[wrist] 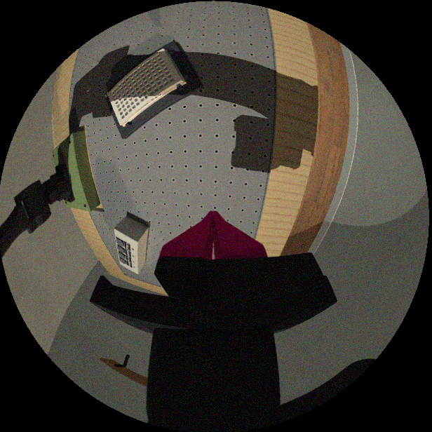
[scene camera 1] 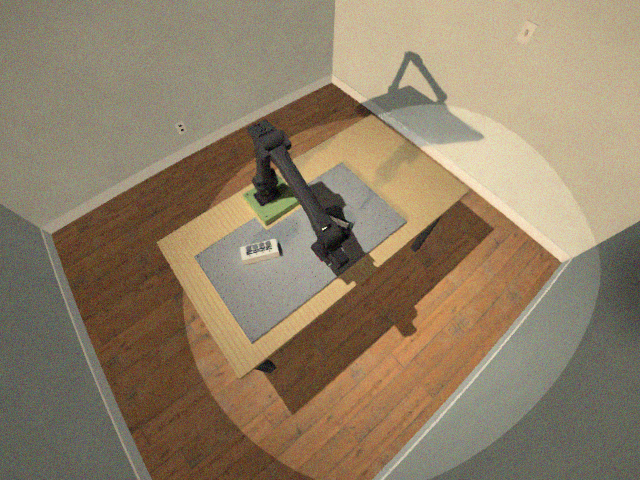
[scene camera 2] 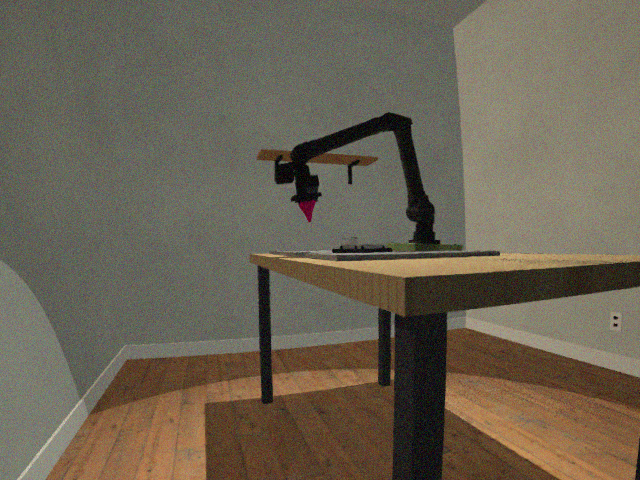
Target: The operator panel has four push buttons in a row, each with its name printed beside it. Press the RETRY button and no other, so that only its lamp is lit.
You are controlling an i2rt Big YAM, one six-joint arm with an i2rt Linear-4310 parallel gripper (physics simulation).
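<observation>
The operator panel is a small white box with a row of dark buttons on its face, lying on the grey perforated mat. The button names are too small to read, and I cannot make out a lit lamp. In scene camera 2, a pale part of the panel shows low behind a dark object. My gripper has magenta fingers, shut and empty, pointing down. It hangs well above the table and to one side of the panel, apart from it. In scene camera 1, the arm mostly hides the fingers.
A perforated metal piece on a dark base lies on the mat, up and left in the wrist view; the arm largely covers it in scene camera 1. The arm stands on a green base. A wooden shelf is on the wall.
</observation>
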